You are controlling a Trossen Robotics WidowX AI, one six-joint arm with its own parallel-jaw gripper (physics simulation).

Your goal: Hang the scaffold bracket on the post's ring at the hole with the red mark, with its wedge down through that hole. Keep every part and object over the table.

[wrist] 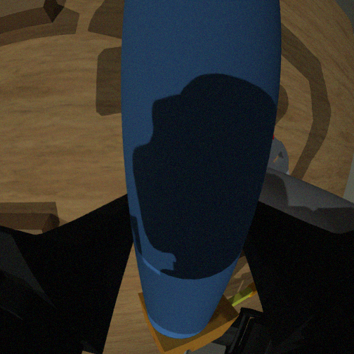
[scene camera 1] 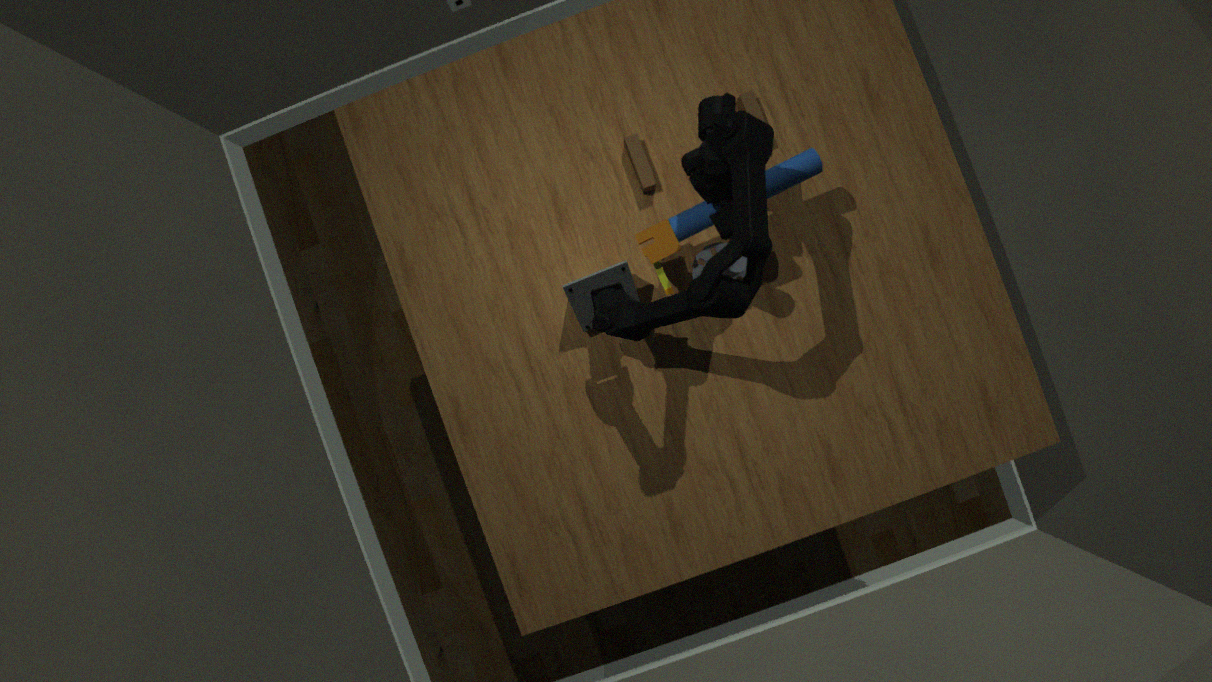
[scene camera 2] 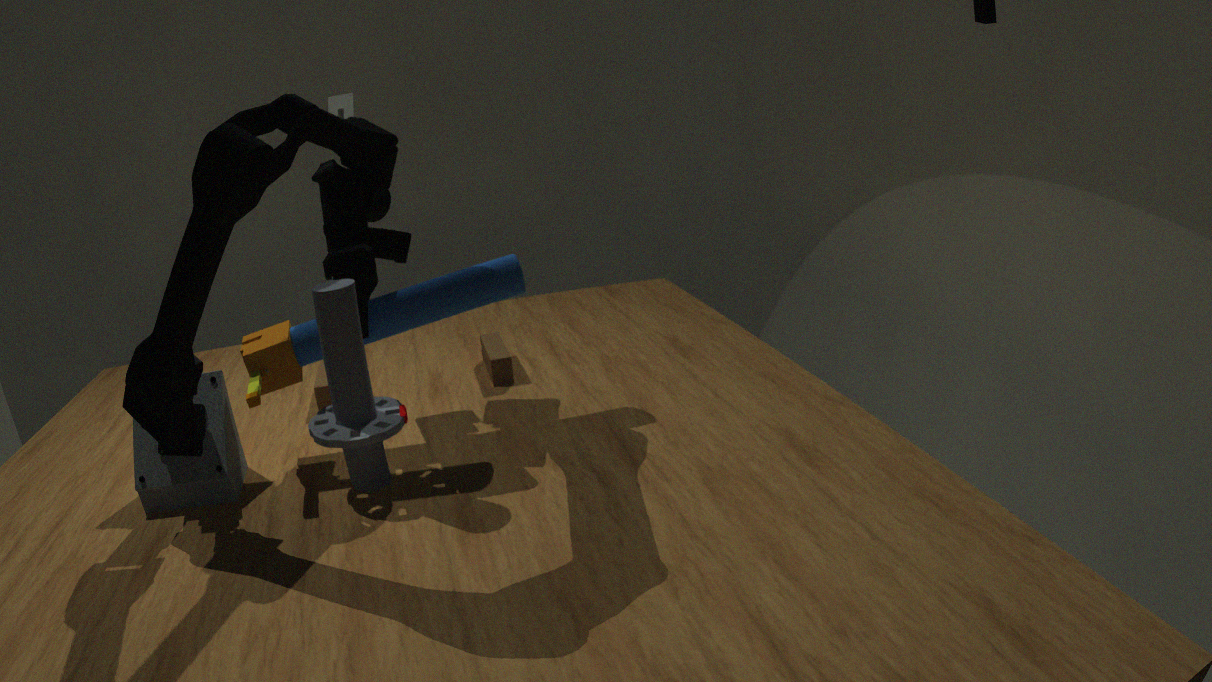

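Note:
The scaffold bracket is a blue tube [scene camera 1: 795,171] [scene camera 2: 449,292] [wrist: 200,45] with an orange head [scene camera 1: 657,242] [scene camera 2: 271,354] [wrist: 220,324] and a yellow wedge [scene camera 1: 663,278] [scene camera 2: 254,388] [wrist: 243,296] below the head. My gripper [scene camera 1: 720,222] [scene camera 2: 364,326] [wrist: 186,201] is shut on the blue tube and holds it above the table, tilted with its head end lower. The grey post [scene camera 2: 343,356] [wrist: 305,200] stands upright beside the tube. Its ring [scene camera 1: 707,262] [scene camera 2: 330,435] [wrist: 280,156] is lower than the bracket and apart from its head. The red mark [scene camera 2: 402,413] [wrist: 273,136] is at the ring's rim.
A brown block [scene camera 1: 639,163] lies on the wooden table [scene camera 1: 762,441] [scene camera 2: 762,508] near the orange head's side. Another brown block [scene camera 1: 750,107] [scene camera 2: 497,360] lies partly behind the arm in the first scene view. The grey arm base [scene camera 1: 627,275] [scene camera 2: 224,424] stands near the head.

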